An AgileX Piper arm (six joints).
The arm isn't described. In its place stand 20 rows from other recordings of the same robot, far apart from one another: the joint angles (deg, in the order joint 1, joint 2, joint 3, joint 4, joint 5, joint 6), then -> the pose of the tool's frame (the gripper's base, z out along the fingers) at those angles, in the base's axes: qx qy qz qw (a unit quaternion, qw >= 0); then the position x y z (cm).
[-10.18, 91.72, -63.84, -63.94, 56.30, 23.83] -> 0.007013, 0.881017, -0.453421, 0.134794, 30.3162, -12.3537, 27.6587
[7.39, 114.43, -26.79, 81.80, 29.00, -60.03] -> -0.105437, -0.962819, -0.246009, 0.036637, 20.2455, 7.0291, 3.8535
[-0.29, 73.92, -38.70, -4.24, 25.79, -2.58] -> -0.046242, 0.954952, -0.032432, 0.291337, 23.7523, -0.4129, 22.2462
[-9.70, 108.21, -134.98, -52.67, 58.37, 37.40] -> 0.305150, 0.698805, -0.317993, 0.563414, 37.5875, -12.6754, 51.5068
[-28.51, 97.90, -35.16, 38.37, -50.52, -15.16] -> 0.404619, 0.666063, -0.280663, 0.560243, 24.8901, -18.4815, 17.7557
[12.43, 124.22, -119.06, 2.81, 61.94, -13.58] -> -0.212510, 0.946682, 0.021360, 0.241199, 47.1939, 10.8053, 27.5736
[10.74, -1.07, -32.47, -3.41, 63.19, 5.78] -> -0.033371, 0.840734, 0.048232, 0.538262, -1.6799, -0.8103, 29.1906
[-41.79, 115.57, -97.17, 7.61, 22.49, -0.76] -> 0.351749, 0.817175, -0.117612, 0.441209, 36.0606, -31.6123, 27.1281
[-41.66, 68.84, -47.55, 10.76, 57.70, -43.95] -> 0.018871, 0.986472, -0.031493, 0.159766, 16.3742, -12.6462, 26.4878
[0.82, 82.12, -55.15, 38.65, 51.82, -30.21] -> -0.090095, 0.944554, 0.243259, 0.201308, 27.0889, 4.8558, 26.1737
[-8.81, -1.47, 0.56, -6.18, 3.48, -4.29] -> -0.007595, 0.691808, -0.123069, 0.711476, 5.4035, -0.8976, 20.5914
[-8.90, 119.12, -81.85, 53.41, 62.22, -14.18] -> 0.183526, 0.902056, 0.388225, 0.043523, 41.0271, 0.1186, 17.2387
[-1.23, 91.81, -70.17, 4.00, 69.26, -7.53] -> -0.043714, 0.997858, 0.030234, 0.038139, 30.0676, -0.0518, 26.2716
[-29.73, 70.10, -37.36, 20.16, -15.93, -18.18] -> 0.236987, 0.744072, -0.189161, 0.595326, 22.2120, -13.6762, 28.4428
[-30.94, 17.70, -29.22, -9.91, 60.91, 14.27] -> 0.344278, 0.851478, -0.140919, 0.369595, 2.8600, -3.3100, 27.5486
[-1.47, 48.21, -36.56, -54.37, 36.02, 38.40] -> 0.060992, 0.844555, -0.261005, 0.463556, 16.0532, -4.7630, 31.2581
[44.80, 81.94, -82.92, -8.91, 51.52, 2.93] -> -0.350059, 0.854197, 0.084393, 0.375078, 22.7303, 21.0172, 39.1900
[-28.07, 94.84, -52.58, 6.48, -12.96, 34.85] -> 0.483091, 0.687735, 0.051216, 0.539464, 31.4837, -17.0506, 22.9251
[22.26, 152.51, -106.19, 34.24, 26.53, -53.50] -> -0.391799, 0.883480, 0.123567, 0.225139, 46.3444, 21.4406, -0.8960
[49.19, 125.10, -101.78, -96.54, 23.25, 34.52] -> -0.577915, 0.537681, -0.227430, 0.570254, 36.6585, 36.9937, 25.1478
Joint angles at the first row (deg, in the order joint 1, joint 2, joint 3, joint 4, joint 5, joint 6):
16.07, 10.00, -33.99, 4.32, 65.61, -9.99
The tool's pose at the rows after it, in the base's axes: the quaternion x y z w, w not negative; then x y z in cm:
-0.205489, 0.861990, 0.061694, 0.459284, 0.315, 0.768, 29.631
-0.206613, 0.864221, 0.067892, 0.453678, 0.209, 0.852, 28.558
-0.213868, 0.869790, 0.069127, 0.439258, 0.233, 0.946, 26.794
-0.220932, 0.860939, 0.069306, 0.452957, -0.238, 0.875, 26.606
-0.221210, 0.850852, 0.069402, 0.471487, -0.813, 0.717, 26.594
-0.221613, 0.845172, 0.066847, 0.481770, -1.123, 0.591, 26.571
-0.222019, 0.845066, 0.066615, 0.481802, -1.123, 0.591, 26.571
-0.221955, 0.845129, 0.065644, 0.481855, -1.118, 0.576, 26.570
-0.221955, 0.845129, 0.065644, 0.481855, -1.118, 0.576, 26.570
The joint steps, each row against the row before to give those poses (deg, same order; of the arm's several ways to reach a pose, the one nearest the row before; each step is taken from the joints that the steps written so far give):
-0.01, -1.76, 0.15, 0.19, -0.06, -0.49
0.01, -1.52, 2.26, 0.76, -0.07, -0.06
0.00, -1.82, 3.62, 0.58, 0.08, -0.82
0.00, -2.12, 0.41, 0.43, -0.01, -1.03
-0.01, -2.39, 0.00, 0.05, 0.00, -0.21
0.01, -1.33, 0.00, -0.24, 0.02, -0.17
0.00, 0.00, 0.00, 0.00, 0.00, -0.05
0.00, 0.00, 0.00, -0.11, 0.00, 0.00
0.00, 0.00, 0.00, 0.00, 0.00, 0.00

